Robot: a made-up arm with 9 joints.
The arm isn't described. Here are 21 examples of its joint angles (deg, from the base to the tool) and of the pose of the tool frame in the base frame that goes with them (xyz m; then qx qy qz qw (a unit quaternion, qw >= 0)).
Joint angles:
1: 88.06 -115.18 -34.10 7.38 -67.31 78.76 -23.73 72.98 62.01
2: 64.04 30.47 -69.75 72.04 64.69 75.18 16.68 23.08 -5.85
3: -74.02 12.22 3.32 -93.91 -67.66 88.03 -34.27 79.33 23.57
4: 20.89 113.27 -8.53 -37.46 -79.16 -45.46 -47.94 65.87 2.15
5: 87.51 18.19 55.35 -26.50 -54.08 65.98 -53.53 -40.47 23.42
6: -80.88 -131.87 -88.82 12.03 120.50 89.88 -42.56 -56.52 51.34
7: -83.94 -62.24 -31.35 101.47 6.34 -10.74 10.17 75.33 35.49
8: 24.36 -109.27 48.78 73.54 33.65 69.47 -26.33 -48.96 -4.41
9: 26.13 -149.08 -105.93 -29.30 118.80 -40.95 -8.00 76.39 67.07
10: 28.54 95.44 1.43 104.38 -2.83 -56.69 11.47 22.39 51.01
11: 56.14 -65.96 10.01 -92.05 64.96 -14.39 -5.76 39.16 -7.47
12: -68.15 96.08 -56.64 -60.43 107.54 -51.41 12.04 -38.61 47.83
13: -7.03 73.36 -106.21 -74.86 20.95 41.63 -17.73 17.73 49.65
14: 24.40 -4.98 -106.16 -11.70 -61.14 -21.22 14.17 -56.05 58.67
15: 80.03 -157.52 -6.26 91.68 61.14 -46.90 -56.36 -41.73 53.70
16: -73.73 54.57 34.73 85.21 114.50 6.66 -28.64 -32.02 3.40
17: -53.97 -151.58 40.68 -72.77 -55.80 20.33 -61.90 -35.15 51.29
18: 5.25 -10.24 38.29 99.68 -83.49 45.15 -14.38 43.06 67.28
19: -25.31 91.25 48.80 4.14 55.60 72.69 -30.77 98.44 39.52
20: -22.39 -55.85 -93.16 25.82 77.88 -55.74 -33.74 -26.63 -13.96
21: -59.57 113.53 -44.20 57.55 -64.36 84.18 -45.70 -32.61 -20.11
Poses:
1: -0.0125 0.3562 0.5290 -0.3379 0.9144 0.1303 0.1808
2: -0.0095 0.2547 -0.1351 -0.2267 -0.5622 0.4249 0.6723
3: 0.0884 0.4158 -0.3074 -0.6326 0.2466 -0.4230 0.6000
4: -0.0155 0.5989 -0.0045 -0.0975 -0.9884 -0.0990 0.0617
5: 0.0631 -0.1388 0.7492 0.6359 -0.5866 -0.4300 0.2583
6: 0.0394 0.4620 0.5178 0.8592 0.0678 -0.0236 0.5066
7: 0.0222 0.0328 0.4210 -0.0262 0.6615 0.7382 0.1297
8: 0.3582 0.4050 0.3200 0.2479 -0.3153 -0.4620 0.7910
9: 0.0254 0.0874 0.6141 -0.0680 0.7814 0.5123 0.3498
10: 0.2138 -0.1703 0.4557 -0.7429 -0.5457 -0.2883 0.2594
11: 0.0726 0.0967 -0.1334 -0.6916 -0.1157 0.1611 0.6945
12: -0.3807 0.3814 0.1772 0.0457 0.7861 -0.0916 0.6096
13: 0.3903 0.3870 0.1137 0.3950 0.6712 -0.6161 0.1177
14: -0.0533 0.0717 0.6616 -0.7514 -0.6492 -0.0183 0.1166
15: -0.0996 0.2083 -0.2576 -0.3161 -0.1252 0.4614 0.8195
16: 0.0963 -0.2248 0.2301 -0.9477 0.1824 0.2450 0.0926
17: -0.5402 0.2766 0.1807 0.6028 -0.2517 0.6671 0.3581
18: 0.2307 0.6007 0.1360 0.1194 -0.8436 0.1998 0.4838
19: 0.2819 0.3992 0.3065 0.2402 -0.2535 -0.8457 0.4036
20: 0.1597 0.7170 0.2276 0.4233 0.8687 -0.2309 0.1134
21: 0.0974 0.7576 0.1687 -0.0255 -0.8022 0.1986 0.5624
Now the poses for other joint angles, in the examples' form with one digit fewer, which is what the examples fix.
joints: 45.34 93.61 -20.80 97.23 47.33 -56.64 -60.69 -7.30 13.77
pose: 0.345 -0.123 0.002 -0.689 -0.015 -0.408 0.599
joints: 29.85 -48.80 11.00 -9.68 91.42 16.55 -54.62 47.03 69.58
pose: 0.027 0.030 -0.051 -0.660 -0.070 -0.696 0.274
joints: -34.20 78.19 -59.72 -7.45 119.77 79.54 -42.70 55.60 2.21
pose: -0.094 -0.172 0.206 -0.172 -0.139 0.967 0.125
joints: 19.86 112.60 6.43 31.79 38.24 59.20 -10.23 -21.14 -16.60
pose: -0.003 -0.030 0.607 0.120 -0.665 -0.736 0.048
